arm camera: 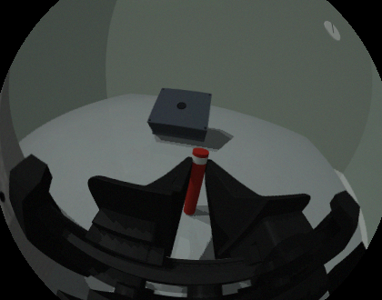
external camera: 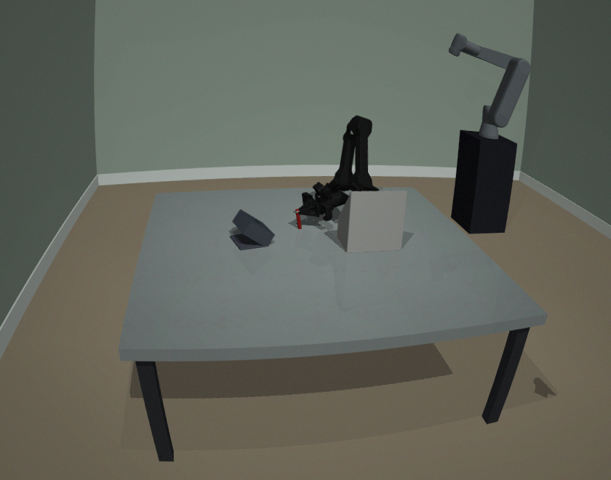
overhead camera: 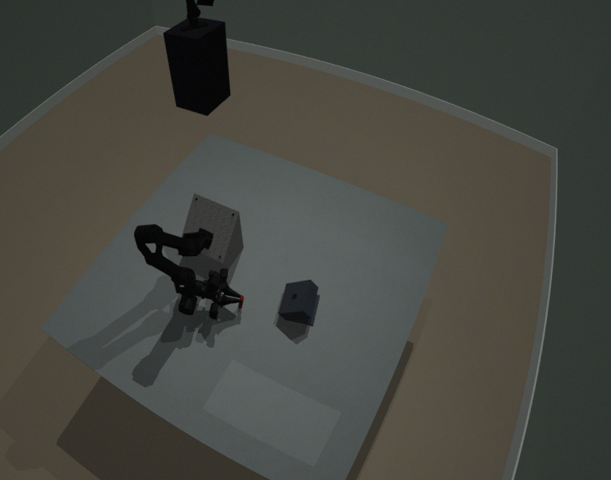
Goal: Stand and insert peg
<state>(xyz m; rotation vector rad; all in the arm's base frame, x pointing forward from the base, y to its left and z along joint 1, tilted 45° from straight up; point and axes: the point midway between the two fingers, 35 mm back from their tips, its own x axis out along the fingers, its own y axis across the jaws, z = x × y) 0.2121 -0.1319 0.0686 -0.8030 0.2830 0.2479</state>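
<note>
Right now my gripper tip is 10 mm above the red peg. Also, from my gripper tip: sloped panel (180 mm ahead, 100 mm to the left, 20 mm below).
</note>
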